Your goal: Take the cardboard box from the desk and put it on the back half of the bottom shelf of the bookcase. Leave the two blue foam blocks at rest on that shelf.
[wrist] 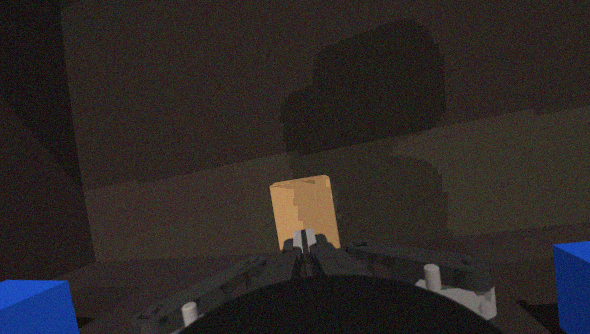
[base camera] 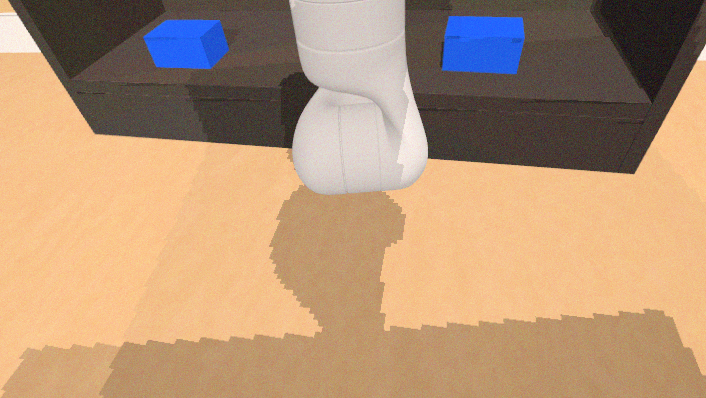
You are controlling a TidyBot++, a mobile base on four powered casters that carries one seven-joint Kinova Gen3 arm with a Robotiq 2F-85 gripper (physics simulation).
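Places are measured from the arm's base along level axes (x ahead, y left, z up), in metres.
Pixels of known places: gripper, fingertip midpoint: [wrist: 305, 243].
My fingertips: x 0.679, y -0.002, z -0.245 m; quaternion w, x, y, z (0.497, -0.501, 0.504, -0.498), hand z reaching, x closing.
Note:
For each thing: its top centre in the pictures, then the offset to it from my fingertips. "spot": a spot on its surface instead. Level surfaces: height alone.
- cardboard box, middle of its top: [wrist: 299, 179] 0.096 m ahead, 0.004 m right, 0.039 m up
- left blue foam block, middle of its top: [base camera: 182, 28] 0.006 m back, 0.244 m left, 0.007 m down
- right blue foam block, middle of its top: [base camera: 484, 26] 0.094 m back, 0.161 m right, 0.007 m down
- bottom shelf, its level: 0.052 m down
- bookcase's right side panel, surface spot: [base camera: 662, 90] spot: 0.221 m back, 0.317 m right, 0.035 m down
The cardboard box [wrist: 306, 207] is in the bookcase [base camera: 530, 135], in front of its back panel and just beyond my fingertips in the wrist view. The lower part of the box is hidden by the fingers; I cannot tell whether they touch it. My gripper [wrist: 305, 243] is shut with nothing between its fingers; the arm hides it in the base camera view. The left blue foam block [base camera: 185, 45] [wrist: 37, 310] and the right blue foam block [base camera: 482, 47] [wrist: 572, 287] rest on the bottom shelf [base camera: 560, 75], apart, one on each side of the arm.
The white arm [base camera: 360, 145] reaches into the bookcase between the two blocks and hides the middle of the shelf in the base camera view. The bookcase's right side panel [base camera: 662, 90] and left side panel [base camera: 45, 45] bound the opening. The desk does not show.

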